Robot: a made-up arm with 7 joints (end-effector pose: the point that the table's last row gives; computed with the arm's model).
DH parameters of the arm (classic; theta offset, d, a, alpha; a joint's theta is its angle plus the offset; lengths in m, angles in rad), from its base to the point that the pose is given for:
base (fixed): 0 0.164 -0.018 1.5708
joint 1: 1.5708 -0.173 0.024 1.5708
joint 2: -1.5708 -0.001 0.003 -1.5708
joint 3: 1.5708 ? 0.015 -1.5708
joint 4: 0 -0.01 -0.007 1.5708
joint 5: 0 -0.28 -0.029 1.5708
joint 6: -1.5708 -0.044 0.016 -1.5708
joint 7: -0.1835 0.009 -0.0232 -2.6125
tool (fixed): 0.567 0.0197 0 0
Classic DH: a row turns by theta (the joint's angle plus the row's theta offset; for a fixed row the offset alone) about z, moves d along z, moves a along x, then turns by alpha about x.
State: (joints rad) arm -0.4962 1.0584 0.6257 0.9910 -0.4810 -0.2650 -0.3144
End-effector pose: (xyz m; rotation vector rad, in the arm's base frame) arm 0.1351 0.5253 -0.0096 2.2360 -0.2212 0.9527
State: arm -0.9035 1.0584 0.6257 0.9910 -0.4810 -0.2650 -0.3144
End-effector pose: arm 0.0538 0.5253 -0.0561 2.3709 -0.0359 0.4784
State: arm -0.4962 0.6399 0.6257 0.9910 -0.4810 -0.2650 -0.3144
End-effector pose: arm 0.0712 0.4527 -0.1277 1.9410 0.1696 1.0060
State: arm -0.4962 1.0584 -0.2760 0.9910 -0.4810 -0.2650 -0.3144
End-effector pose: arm 0.0333 0.4266 -0.1541 2.0887 -0.1708 -0.1275
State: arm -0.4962 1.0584 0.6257 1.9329 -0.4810 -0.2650 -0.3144
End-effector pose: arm 0.2114 0.3109 0.1002 1.7795 -1.3309 0.8585
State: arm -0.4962 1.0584 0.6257 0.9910 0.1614 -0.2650 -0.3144
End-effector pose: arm 0.1634 0.5070 0.0224 1.6325 -0.0759 1.4246
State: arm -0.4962 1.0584 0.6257 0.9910 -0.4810 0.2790 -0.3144
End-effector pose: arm 0.1378 0.5286 -0.0104 2.4541 0.3802 1.1748
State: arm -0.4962 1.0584 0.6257 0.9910 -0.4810 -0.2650 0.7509
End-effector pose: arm 0.1315 0.5227 0.0156 1.9134 0.4230 -0.0767
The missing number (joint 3, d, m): -0.214
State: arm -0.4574 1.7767 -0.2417 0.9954 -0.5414 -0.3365 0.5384
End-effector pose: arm 0.1621 0.5346 0.0796 2.4998 0.3222 -1.1449
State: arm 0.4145 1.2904 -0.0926 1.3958 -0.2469 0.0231 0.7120
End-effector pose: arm 0.2515 0.3762 0.1773 1.9886 -0.2772 0.1890
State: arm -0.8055 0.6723 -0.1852 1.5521 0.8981 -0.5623 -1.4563
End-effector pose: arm 0.1025 0.2208 -0.1102 0.8250 0.8212 1.9947
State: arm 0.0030 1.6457 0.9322 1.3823 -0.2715 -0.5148 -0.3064
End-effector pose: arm 0.1849 0.4007 0.3824 1.8081 -1.8606 1.4527
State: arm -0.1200 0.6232 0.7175 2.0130 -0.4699 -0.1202 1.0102
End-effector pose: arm 0.1737 0.3153 0.1739 1.7990 -0.5164 0.2442
